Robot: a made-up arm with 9 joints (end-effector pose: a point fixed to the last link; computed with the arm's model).
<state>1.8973 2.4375 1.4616 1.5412 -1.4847 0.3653 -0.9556 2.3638 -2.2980</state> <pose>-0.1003 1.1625 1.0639 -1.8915 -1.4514 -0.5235</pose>
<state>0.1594 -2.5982 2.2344 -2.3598 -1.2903 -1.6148 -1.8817 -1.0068 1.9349</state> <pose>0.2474 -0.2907 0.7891 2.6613 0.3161 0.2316</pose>
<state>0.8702 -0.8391 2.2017 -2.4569 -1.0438 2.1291 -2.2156 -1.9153 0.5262</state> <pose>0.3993 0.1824 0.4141 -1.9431 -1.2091 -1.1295</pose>
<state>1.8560 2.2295 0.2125 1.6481 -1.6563 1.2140 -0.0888 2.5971 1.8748</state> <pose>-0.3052 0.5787 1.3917 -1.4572 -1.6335 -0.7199</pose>
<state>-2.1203 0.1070 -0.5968 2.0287 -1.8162 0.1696 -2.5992 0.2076 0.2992</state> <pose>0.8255 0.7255 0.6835 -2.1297 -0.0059 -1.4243</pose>
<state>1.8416 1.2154 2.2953 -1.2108 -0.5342 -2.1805 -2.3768 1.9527 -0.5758</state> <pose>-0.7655 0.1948 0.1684 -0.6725 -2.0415 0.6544</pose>
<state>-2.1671 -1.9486 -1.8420 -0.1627 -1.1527 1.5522 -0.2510 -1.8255 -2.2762</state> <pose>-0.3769 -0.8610 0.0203 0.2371 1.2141 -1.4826</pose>
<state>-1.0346 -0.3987 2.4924 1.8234 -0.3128 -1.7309 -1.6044 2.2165 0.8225</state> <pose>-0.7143 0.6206 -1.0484 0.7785 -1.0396 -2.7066</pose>
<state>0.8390 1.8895 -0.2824 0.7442 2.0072 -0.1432 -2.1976 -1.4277 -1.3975</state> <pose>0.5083 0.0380 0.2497 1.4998 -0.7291 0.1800</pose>
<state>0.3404 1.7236 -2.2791 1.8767 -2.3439 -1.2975 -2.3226 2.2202 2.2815</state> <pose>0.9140 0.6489 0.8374 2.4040 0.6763 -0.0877</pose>
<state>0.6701 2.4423 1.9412 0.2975 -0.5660 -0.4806 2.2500 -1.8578 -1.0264</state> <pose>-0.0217 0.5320 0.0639 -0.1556 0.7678 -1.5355</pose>
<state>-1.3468 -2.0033 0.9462 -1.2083 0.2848 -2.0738 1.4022 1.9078 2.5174</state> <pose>-0.0789 0.3759 -0.2962 -0.6930 2.1049 1.8286</pose>
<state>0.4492 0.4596 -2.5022 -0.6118 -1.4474 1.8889 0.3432 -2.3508 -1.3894</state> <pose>-0.1885 0.5987 -0.3664 -0.6726 1.1608 1.8348</pose>
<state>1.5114 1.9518 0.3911 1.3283 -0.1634 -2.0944 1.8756 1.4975 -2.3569</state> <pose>-0.3829 0.6204 1.0740 -1.0919 1.0825 -2.2528</pose>
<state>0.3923 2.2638 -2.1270 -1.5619 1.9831 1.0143 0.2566 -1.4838 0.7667</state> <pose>0.0502 -0.2629 0.4984 0.2923 -3.0159 0.2491</pose>
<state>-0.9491 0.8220 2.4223 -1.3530 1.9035 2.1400 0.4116 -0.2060 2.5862</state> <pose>0.1937 0.2761 0.1726 0.3766 0.2734 0.3001</pose>
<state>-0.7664 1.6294 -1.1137 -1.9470 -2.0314 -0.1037 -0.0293 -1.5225 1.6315</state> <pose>0.4553 0.0398 0.2183 1.1896 -1.8267 0.8962</pose>
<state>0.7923 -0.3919 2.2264 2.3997 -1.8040 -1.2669 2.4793 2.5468 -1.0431</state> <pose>0.1834 -0.8041 -0.8989 -2.0294 0.8383 1.4887</pose>
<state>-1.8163 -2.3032 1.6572 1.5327 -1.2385 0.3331 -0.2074 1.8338 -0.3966</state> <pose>-0.3211 -0.8054 -1.1120 1.4066 0.0235 -1.6017</pose>
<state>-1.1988 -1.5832 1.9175 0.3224 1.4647 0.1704 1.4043 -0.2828 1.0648</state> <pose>0.5661 0.0021 -0.2285 -0.0171 0.0209 0.4528</pose>
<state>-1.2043 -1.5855 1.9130 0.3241 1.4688 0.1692 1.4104 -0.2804 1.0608</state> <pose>0.5646 -0.0030 -0.2292 -0.0154 0.0247 0.4428</pose>
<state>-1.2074 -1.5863 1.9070 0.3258 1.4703 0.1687 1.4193 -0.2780 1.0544</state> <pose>0.5635 -0.0043 -0.2316 -0.0103 0.0325 0.4378</pose>
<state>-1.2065 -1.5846 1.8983 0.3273 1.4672 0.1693 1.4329 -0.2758 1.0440</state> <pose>0.5631 0.0009 -0.2372 0.0007 0.0474 0.4416</pose>
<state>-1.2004 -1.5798 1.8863 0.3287 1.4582 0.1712 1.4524 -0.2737 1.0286</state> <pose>0.5632 0.0143 -0.2466 0.0185 0.0713 0.4563</pose>
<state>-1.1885 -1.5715 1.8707 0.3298 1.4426 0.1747 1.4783 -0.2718 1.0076</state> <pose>0.5633 0.0372 -0.2599 0.0432 0.1054 0.4832</pose>
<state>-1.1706 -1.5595 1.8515 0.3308 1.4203 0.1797 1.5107 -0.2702 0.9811</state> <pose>0.5618 0.0699 -0.2768 0.0735 0.1505 0.5220</pose>
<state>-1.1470 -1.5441 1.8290 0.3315 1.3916 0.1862 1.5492 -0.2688 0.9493</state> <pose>0.5570 0.1119 -0.2965 0.1075 0.2062 0.5715</pose>
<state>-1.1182 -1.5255 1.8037 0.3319 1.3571 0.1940 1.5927 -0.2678 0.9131</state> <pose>0.5470 0.1622 -0.3178 0.1425 0.2718 0.6302</pose>
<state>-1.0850 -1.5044 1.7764 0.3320 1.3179 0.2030 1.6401 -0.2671 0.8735</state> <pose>0.5301 0.2185 -0.3393 0.1753 0.3455 0.6956</pose>
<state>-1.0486 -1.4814 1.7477 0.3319 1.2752 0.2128 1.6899 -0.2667 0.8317</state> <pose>0.5054 0.2780 -0.3595 0.2034 0.4249 0.7650</pose>
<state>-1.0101 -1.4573 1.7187 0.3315 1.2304 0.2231 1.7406 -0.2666 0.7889</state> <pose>0.4730 0.3378 -0.3773 0.2249 0.5074 0.8358</pose>
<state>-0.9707 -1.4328 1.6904 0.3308 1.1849 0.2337 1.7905 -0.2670 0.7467</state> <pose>0.4338 0.3950 -0.3918 0.2385 0.5896 0.9058</pose>
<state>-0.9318 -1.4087 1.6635 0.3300 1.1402 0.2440 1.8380 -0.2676 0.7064</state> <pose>0.3900 0.4471 -0.4028 0.2442 0.6683 0.9727</pose>
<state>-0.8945 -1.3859 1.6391 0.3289 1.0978 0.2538 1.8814 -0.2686 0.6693</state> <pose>0.3441 0.4924 -0.4102 0.2431 0.7406 1.0348</pose>
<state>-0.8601 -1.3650 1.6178 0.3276 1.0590 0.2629 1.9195 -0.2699 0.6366</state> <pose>0.2990 0.5301 -0.4144 0.2367 0.8041 1.0910</pose>
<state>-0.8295 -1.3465 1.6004 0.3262 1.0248 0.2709 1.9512 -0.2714 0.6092</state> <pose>0.2574 0.5603 -0.4162 0.2273 0.8572 1.1403</pose>
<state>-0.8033 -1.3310 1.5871 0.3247 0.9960 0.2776 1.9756 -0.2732 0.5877</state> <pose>0.2211 0.5838 -0.4163 0.2170 0.8992 1.1827</pose>
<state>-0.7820 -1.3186 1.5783 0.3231 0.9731 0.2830 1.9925 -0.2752 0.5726</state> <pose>0.1920 0.6013 -0.4154 0.2076 0.9298 1.2179</pose>
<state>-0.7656 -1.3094 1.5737 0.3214 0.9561 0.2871 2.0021 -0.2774 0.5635</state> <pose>0.1703 0.6139 -0.4140 0.2004 0.9499 1.2463</pose>
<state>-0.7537 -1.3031 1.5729 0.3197 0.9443 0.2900 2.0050 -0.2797 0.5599</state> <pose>0.1557 0.6230 -0.4126 0.1958 0.9606 1.2689</pose>
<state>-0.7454 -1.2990 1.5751 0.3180 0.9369 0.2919 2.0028 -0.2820 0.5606</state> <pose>0.1471 0.6293 -0.4111 0.1939 0.9639 1.2864</pose>
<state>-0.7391 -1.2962 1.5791 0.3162 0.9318 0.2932 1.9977 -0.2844 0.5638</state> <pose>0.1417 0.6343 -0.4098 0.1934 0.9632 1.3014</pose>
